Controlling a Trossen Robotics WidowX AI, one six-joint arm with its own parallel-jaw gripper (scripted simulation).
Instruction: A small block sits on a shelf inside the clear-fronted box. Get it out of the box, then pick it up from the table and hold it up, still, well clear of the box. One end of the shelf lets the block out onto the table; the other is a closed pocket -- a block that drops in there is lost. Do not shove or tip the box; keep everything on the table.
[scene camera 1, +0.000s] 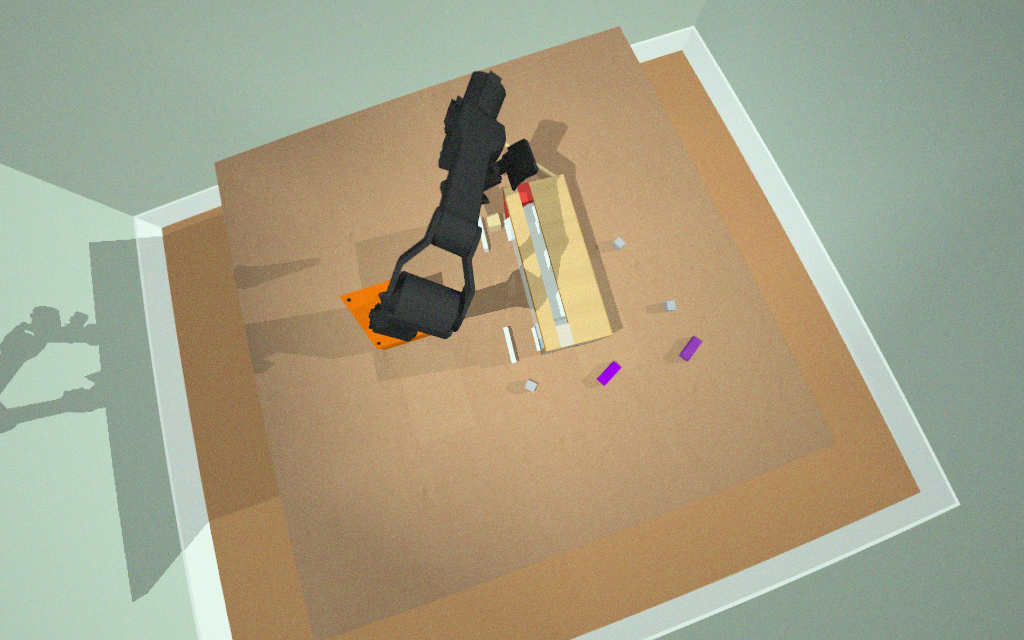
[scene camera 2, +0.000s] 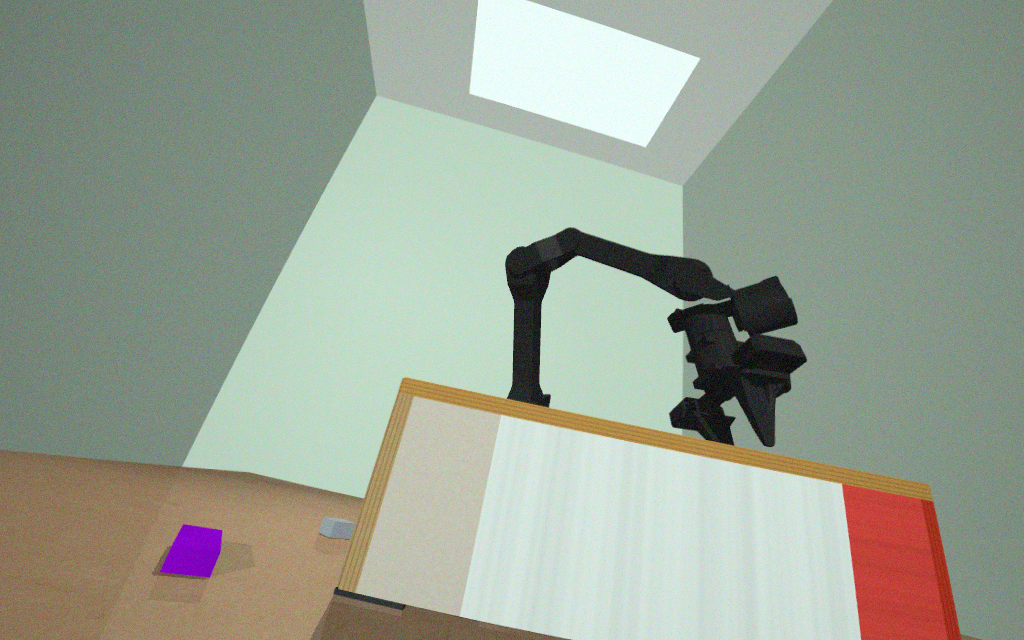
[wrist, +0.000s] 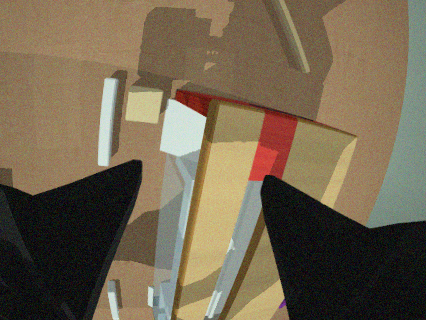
Labels:
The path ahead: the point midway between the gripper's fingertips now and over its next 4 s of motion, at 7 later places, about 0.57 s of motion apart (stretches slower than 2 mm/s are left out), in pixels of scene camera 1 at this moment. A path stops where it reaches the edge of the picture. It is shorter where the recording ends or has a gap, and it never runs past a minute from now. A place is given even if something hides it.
The gripper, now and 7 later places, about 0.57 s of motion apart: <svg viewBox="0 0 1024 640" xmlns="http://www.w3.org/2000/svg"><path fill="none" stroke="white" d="M500 195L497 190L495 189L498 211L499 216L500 221L498 220L496 210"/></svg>

